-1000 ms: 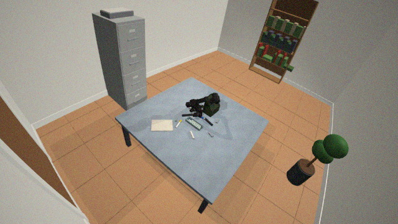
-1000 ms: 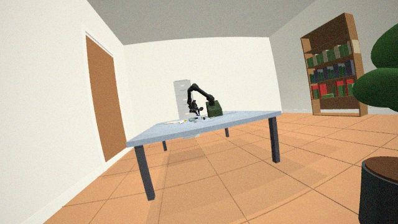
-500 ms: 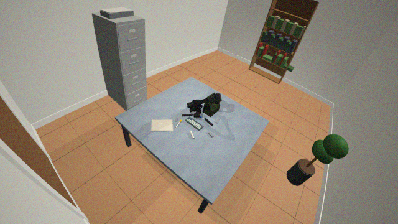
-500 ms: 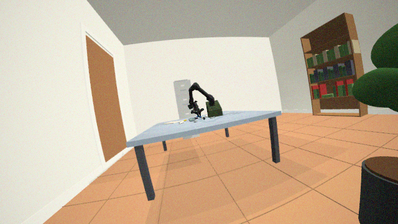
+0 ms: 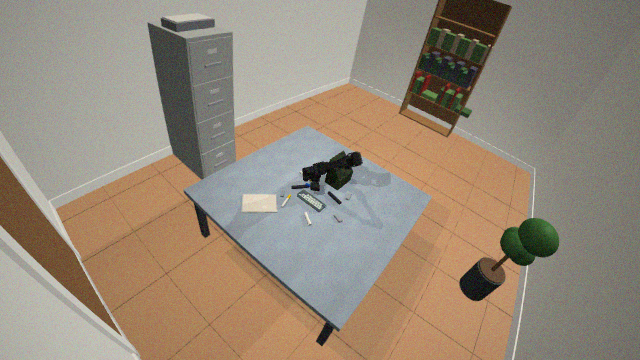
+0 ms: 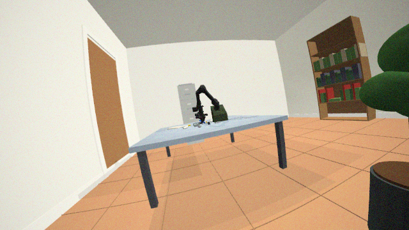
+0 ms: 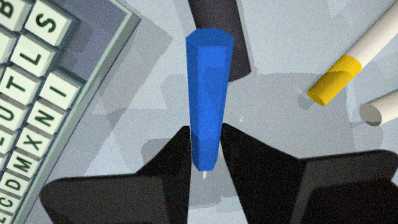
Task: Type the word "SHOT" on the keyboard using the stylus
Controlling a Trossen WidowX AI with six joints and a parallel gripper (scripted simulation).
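Right now the grey block is 19 cm ahead of my gripper tip, 12 cm to the right of it and 1 cm below it. From my gripper tip the other things lie so: blue stylus 1 cm behind, 1 cm to the left; then cream notepad 36 cm ahead, 16 cm to the right, 1 cm below.
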